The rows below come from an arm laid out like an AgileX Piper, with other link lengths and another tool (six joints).
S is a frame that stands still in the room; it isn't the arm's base.
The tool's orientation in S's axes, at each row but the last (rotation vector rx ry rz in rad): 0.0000 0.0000 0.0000; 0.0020 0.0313 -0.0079; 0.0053 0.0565 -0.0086; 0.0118 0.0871 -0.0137; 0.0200 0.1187 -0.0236; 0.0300 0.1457 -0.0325; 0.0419 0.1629 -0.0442; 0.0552 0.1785 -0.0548; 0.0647 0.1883 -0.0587; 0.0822 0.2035 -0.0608; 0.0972 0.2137 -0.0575; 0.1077 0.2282 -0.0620; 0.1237 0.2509 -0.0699
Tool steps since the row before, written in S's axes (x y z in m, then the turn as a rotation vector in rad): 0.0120 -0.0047 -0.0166 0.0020 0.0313 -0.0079; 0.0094 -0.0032 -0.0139 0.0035 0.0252 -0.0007; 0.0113 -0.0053 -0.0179 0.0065 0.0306 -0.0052; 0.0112 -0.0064 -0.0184 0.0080 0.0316 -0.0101; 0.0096 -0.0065 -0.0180 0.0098 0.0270 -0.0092; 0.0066 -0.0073 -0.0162 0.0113 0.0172 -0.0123; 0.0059 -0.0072 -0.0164 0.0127 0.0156 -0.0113; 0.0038 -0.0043 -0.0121 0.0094 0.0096 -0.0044; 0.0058 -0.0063 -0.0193 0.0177 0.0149 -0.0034; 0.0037 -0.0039 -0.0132 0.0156 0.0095 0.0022; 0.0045 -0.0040 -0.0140 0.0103 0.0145 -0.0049; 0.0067 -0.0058 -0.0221 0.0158 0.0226 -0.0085; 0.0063 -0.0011 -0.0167 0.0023 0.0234 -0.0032
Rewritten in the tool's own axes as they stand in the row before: 0.0120 -0.0047 -0.0166 0.0020 0.0313 -0.0079; 0.0099 -0.0032 -0.0136 0.0033 0.0252 -0.0006; 0.0123 -0.0053 -0.0172 0.0065 0.0306 -0.0050; 0.0128 -0.0064 -0.0173 0.0084 0.0316 -0.0098; 0.0118 -0.0066 -0.0166 0.0102 0.0271 -0.0086; 0.0091 -0.0075 -0.0148 0.0124 0.0172 -0.0111; 0.0088 -0.0075 -0.0149 0.0137 0.0157 -0.0098; 0.0061 -0.0047 -0.0110 0.0095 0.0099 -0.0032; 0.0097 -0.0070 -0.0174 0.0172 0.0158 -0.0011; 0.0065 -0.0046 -0.0118 0.0143 0.0107 0.0044; 0.0076 -0.0049 -0.0123 0.0104 0.0147 -0.0041; 0.0119 -0.0075 -0.0193 0.0162 0.0227 -0.0073; 0.0104 -0.0024 -0.0144 0.0018 0.0230 -0.0056
